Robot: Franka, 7 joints.
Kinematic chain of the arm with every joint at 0, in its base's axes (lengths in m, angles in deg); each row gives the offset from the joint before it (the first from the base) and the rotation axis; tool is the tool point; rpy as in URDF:
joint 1: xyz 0 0 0.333 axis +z
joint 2: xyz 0 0 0 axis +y
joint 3: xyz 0 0 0.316 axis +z
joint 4: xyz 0.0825 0 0 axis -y
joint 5: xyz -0.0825 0 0.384 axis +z
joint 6: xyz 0 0 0 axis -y
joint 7: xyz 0.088 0 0 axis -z
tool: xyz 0 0 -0.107 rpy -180 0 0
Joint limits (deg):
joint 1: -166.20..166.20
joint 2: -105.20..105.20
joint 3: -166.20..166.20
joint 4: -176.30..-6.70
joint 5: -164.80..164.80
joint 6: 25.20..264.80
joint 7: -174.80..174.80
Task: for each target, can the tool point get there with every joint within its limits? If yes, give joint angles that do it. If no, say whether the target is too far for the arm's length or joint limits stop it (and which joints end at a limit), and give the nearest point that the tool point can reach.
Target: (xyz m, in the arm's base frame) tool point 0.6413 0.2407 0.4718
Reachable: yes | joints -127.93 -88.93 89.83 -49.52 -66.26 51.13 83.63
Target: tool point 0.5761 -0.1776 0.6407
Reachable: yes | joints -51.20 51.15 77.14 -36.19 1.41 44.77 142.90
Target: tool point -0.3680 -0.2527 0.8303
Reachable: yes | joints 81.84 -72.62 55.96 -87.45 81.34 219.88 -100.59
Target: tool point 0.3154 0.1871 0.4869
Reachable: yes | joints 104.52 -28.44 -47.98 -129.47 -56.39 44.05 46.13
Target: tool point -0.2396 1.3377 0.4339
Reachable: no: too far | nearest point -0.1508 0.8421 0.3965 | short by 0.505 m
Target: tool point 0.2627 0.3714 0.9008
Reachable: yes | joints 79.29 49.72 -97.81 -30.92 91.35 232.19 101.61
